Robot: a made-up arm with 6 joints. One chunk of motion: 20 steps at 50 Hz.
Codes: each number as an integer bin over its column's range. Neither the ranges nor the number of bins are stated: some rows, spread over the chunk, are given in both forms.
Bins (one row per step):
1: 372 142 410 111 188 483
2: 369 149 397 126 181 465
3: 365 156 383 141 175 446
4: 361 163 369 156 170 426
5: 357 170 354 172 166 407
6: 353 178 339 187 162 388
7: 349 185 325 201 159 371
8: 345 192 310 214 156 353
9: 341 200 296 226 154 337
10: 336 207 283 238 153 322
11: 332 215 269 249 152 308
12: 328 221 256 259 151 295
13: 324 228 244 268 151 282
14: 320 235 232 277 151 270
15: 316 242 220 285 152 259
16: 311 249 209 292 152 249
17: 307 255 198 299 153 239
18: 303 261 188 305 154 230
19: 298 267 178 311 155 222
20: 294 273 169 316 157 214
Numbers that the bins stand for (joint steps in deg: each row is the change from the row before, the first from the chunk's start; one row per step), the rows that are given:
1: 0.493 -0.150 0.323 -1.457 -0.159 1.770
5: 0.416 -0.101 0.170 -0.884 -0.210 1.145
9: 0.335 -0.048 0.011 -0.377 -0.238 0.570
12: 0.269 -0.011 -0.099 -0.067 -0.245 0.225
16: 0.182 0.039 -0.227 0.243 -0.243 -0.153
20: 0.096 0.081 -0.337 0.468 -0.231 -0.441
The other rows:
2: 0.477 -0.138 0.288 -1.316 -0.175 1.622
3: 0.457 -0.125 0.249 -1.176 -0.189 1.466
4: 0.437 -0.113 0.211 -1.035 -0.201 1.301
6: 0.396 -0.086 0.129 -0.743 -0.220 0.989
7: 0.376 -0.074 0.090 -0.612 -0.227 0.849
8: 0.355 -0.062 0.049 -0.490 -0.234 0.701
10: 0.310 -0.035 -0.025 -0.264 -0.241 0.447
11: 0.289 -0.021 -0.063 -0.161 -0.243 0.332
13: 0.249 0.002 -0.132 0.017 -0.245 0.118
14: 0.228 0.014 -0.164 0.102 -0.245 0.019
15: 0.208 0.026 -0.197 0.177 -0.243 -0.071
17: 0.162 0.049 -0.258 0.309 -0.241 -0.236
18: 0.142 0.060 -0.285 0.365 -0.238 -0.310
19: 0.116 0.070 -0.312 0.421 -0.236 -0.375

